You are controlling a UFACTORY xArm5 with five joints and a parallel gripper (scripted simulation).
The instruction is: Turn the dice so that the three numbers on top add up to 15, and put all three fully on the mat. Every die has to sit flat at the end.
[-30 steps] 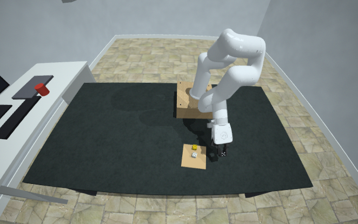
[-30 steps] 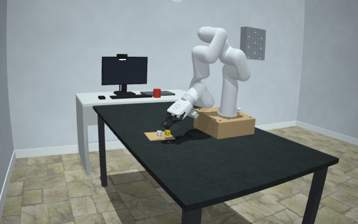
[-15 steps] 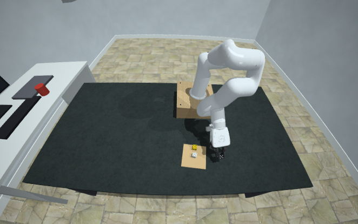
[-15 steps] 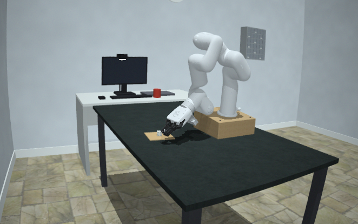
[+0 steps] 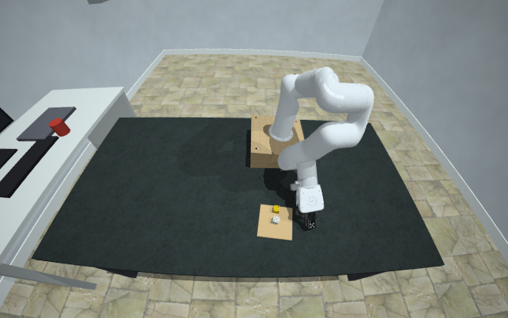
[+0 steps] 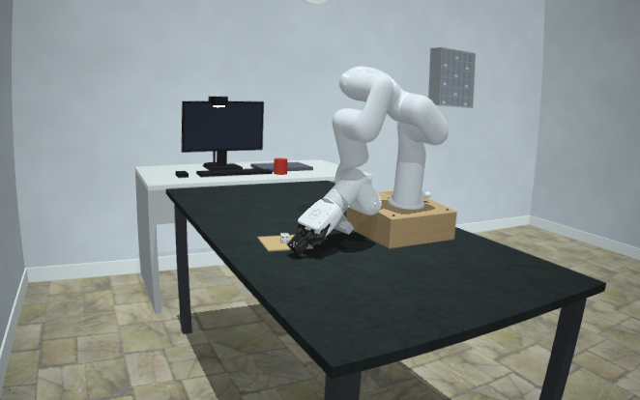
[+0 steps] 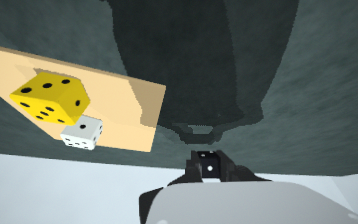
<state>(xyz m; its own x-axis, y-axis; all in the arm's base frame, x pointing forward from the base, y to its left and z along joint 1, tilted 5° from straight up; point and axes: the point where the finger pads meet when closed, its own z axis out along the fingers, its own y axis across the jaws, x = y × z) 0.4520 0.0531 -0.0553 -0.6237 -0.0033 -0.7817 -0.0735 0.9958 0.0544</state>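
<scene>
Now: hand 1 cm short of the black die and 1 cm above it. Round my hand: tan mat: 14 cm to the right, 4 cm below, 3 cm behind; yellow die: 13 cm to the right, 8 cm behind, 2 cm below; white die: 14 cm to the right, 3 cm behind, 2 cm below.
</scene>
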